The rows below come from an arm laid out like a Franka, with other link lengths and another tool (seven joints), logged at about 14 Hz.
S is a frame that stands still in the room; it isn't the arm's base.
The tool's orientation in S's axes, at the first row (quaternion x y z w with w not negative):
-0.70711, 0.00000, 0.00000, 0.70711
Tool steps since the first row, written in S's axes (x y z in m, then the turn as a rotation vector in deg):
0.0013, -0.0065, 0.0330, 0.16, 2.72, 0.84
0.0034, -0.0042, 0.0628, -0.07, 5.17, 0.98
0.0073, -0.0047, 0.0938, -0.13, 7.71, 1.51
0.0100, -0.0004, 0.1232, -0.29, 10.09, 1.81
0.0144, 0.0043, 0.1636, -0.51, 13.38, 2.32
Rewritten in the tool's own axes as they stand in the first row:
0.0013, -0.0330, -0.0065, 0.16, -0.84, 2.72
0.0034, -0.0628, -0.0042, -0.07, -0.98, 5.17
0.0073, -0.0938, -0.0047, -0.13, -1.51, 7.71
0.0100, -0.1232, -0.0004, -0.29, -1.81, 10.09
0.0144, -0.1636, 0.0043, -0.51, -2.32, 13.38

